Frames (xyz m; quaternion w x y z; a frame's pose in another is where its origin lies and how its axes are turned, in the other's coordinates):
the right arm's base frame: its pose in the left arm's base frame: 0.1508 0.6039 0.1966 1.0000 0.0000 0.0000 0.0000
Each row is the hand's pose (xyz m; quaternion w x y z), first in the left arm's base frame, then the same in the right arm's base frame.
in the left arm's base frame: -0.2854 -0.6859 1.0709 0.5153 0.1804 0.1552 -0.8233
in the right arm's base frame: -0.4362 -1.2898 0.8743 0.5153 0.1804 0.1552 -0.8233
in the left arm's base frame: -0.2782 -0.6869 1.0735 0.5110 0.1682 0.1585 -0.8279
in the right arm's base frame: -0.4290 -1.2908 0.8769 0.5110 0.1682 0.1585 -0.8279
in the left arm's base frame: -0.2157 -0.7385 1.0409 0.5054 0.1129 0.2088 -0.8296
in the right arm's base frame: -0.3665 -1.3424 0.8443 0.5054 0.1129 0.2088 -0.8296
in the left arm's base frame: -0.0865 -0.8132 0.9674 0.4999 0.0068 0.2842 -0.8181
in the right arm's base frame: -0.2373 -1.4171 0.7708 0.4999 0.0068 0.2842 -0.8181
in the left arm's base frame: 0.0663 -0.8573 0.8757 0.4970 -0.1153 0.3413 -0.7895
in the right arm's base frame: -0.0845 -1.4612 0.6791 0.4970 -0.1153 0.3413 -0.7895
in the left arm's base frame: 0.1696 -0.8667 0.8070 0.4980 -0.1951 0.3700 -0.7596
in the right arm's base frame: 0.0188 -1.4706 0.6104 0.4980 -0.1951 0.3700 -0.7596
